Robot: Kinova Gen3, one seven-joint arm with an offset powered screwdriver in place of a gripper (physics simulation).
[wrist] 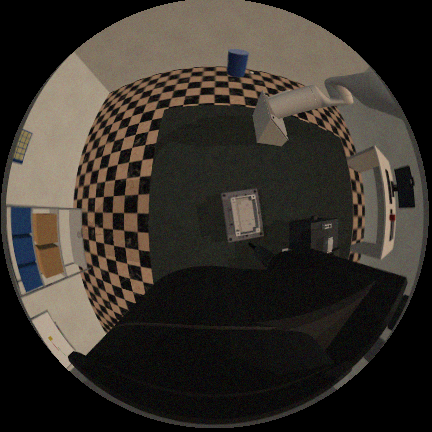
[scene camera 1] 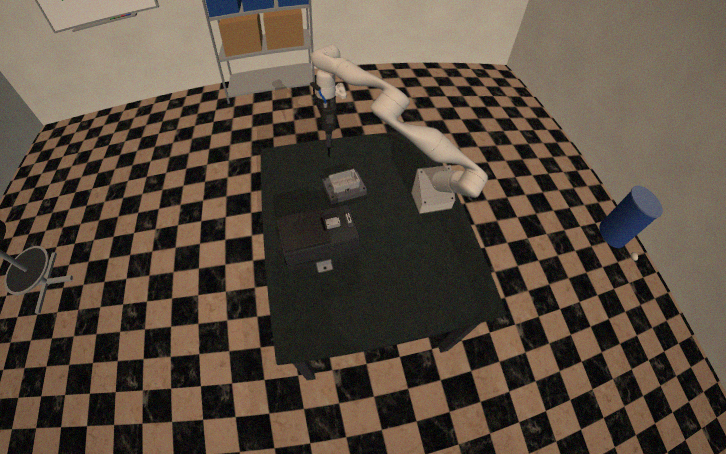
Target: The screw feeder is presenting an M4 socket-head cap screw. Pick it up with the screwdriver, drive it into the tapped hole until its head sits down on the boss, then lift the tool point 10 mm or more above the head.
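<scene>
My screwdriver (scene camera 1: 329, 153) (wrist: 253, 246) points down and hangs well above the table. In the wrist view its dark tip shows just off a lower corner of the light housing (scene camera 1: 344, 180) (wrist: 245, 215), clear of it. The housing sits on a grey base plate (scene camera 1: 339, 198) (wrist: 228, 218). Whether a screw is on the tip is too small to tell. The dark screw feeder (scene camera 1: 305, 238) (wrist: 300, 233) stands apart from the housing, with a small light outlet piece (scene camera 1: 349, 218) (wrist: 327, 226) on top. No screw can be made out there. The tapped hole cannot be made out.
A light block (scene camera 1: 332, 222) (wrist: 330, 243) sits on the feeder, and a small light plate (scene camera 1: 324, 266) lies beside it. The arm's base block (scene camera 1: 436, 195) (wrist: 270, 128) stands on the dark table (scene camera 1: 390, 278) (wrist: 195, 165). A blue cylinder (scene camera 1: 630, 216) (wrist: 237, 63) stands off the table.
</scene>
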